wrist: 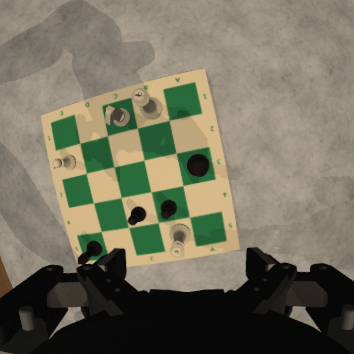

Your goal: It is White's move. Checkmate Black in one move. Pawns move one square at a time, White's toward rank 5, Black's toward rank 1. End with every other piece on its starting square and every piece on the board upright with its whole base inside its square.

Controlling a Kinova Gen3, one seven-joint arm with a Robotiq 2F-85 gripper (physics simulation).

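Places are measured from the arm's base along level axes (x ahead, y left, z up), in metres.
Where they show: gripper, between the fingertips: (185, 262).
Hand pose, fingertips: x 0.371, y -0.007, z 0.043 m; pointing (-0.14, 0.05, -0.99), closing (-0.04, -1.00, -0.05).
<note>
After its pixels a point has its place.
The green-and-cream board (232, 240) {x 0.340, y -0.059, z -0.063 m} lies below, rank 1 at the top, file A at the right. A tall white piece (150, 107) {x 0.497, y 0.026, z -0.042 m} with a marked round head stands on B1, and a white piece (119, 116) {x 0.492, y 0.063, z -0.047 m} with an angular head on C1. A small white pawn (67, 162) {x 0.445, y 0.135, z -0.051 m} is on E2. A tall white piece (180, 234) {x 0.357, y 0.002, z -0.046 m} stands on B5. A large black piece (198, 165) {x 0.436, y -0.020, z -0.001 m} is on A3. Smaller black pieces stand on B4 (168, 208) {x 0.389, y 0.013, z -0.041 m}, C4 (137, 215) {x 0.380, y 0.050, z -0.048 m} and E5 (93, 249) {x 0.334, y 0.114, z -0.052 m}. My gripper (185, 262) {x 0.371, y -0.007, z 0.043 m} is open and empty, above the board's rank-5 edge. Exact piece types are hard to tell.
A grey mottled table top (280, 125) {x 0.475, y -0.121, z -0.069 m} surrounds the board. A wooden edge (4, 280) shows at the lower left. The arm's shadow falls at the upper left. The left finger is close to the E5 piece in the view.
</note>
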